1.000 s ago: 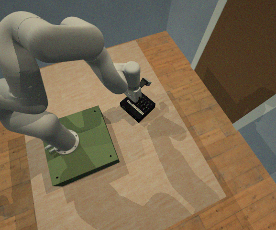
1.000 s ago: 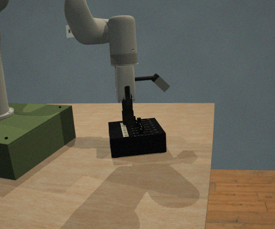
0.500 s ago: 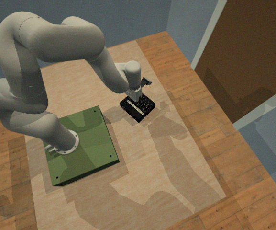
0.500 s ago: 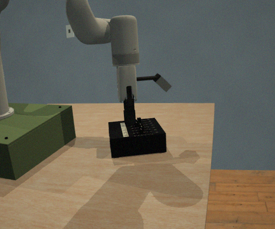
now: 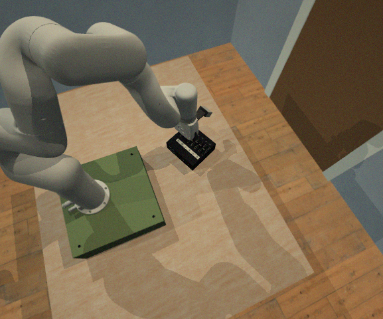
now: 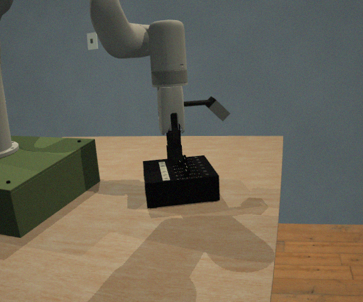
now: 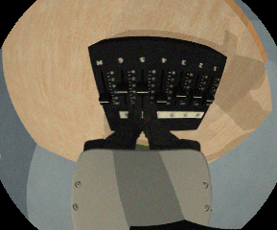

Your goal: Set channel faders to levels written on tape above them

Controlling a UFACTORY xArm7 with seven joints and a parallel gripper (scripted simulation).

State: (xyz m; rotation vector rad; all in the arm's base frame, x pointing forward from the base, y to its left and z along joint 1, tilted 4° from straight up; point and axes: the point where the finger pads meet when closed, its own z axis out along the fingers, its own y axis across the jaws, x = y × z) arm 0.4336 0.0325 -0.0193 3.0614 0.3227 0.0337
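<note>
Now: the fader cap 2 cm to the right of my hand, 1 cm below it and 1 cm ahead of it. Round my hand: master fader 5 cm to the left, 1 cm below.
</note>
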